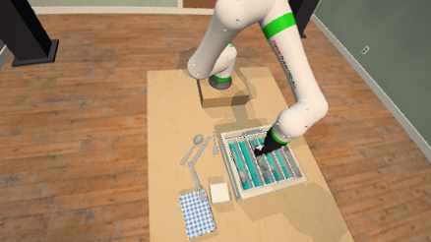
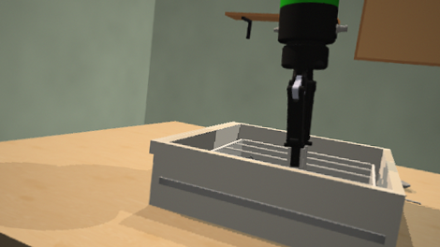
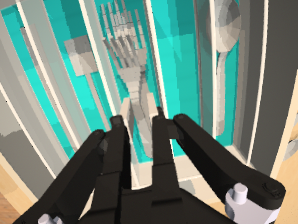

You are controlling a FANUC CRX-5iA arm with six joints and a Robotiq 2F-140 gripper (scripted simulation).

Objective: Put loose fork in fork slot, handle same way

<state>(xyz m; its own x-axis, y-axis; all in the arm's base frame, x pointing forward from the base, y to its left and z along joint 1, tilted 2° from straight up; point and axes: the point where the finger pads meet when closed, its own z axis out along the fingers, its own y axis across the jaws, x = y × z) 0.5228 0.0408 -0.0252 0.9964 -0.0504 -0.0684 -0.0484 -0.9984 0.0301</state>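
Now: the grey tray 1 cm below my hand and 1 cm ahead of it. Round my hand: white block (25 cm to the right, 12 cm ahead, 4 cm below).
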